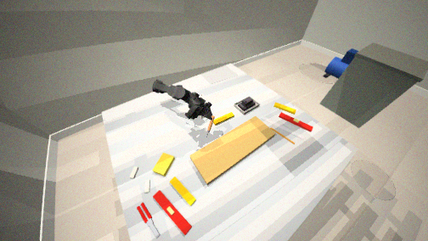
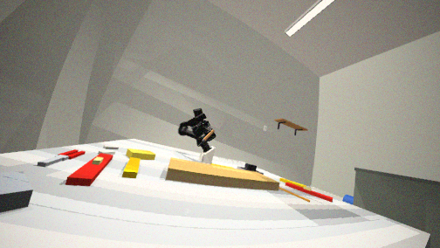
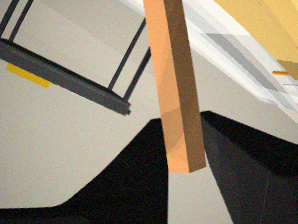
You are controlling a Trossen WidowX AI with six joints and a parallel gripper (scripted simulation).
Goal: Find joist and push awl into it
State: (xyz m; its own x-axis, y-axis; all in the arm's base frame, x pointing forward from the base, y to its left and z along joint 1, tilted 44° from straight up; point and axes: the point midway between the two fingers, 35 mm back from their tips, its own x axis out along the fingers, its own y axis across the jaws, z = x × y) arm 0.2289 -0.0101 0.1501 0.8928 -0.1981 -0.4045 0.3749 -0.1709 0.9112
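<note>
Now: gripper tip 50 mm above the awl, 30 mm to the left of it and 10 mm short of it. From my gripper tip the other things lie so: stud finder (390 mm to the left, 160 mm below, 70 mm behind); then orange pencil (370 mm to the left, 280 mm ahead, 210 mm below); then grey-framed tray (410 mm to the left, 200 mm below, 60 mm behind).
</note>
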